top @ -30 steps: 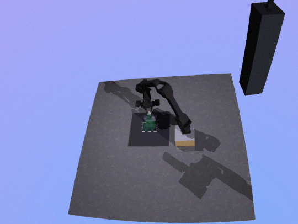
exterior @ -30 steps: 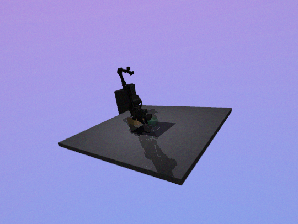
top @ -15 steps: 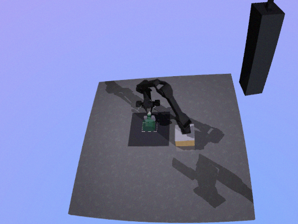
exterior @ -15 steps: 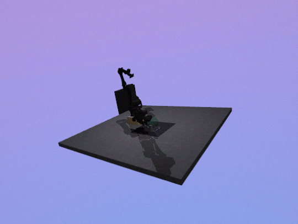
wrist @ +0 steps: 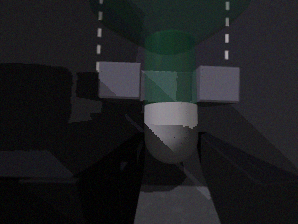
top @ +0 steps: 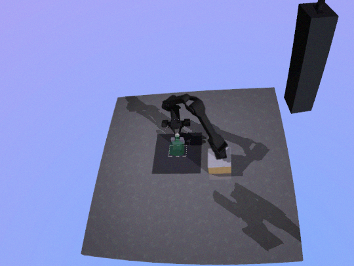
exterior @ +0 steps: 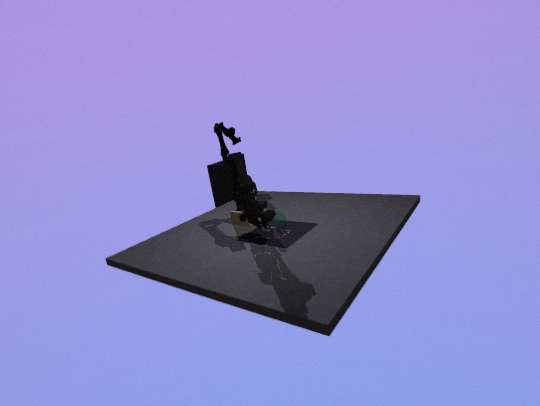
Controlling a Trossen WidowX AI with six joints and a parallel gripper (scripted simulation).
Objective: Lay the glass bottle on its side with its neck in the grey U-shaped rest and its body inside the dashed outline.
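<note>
The green glass bottle is 5 cm to the left of my gripper tip, 1 cm below it and 1 cm ahead of it. From my gripper tip the other things lie so: dark mat 11 cm to the left, 6 cm below, 2 cm ahead.
</note>
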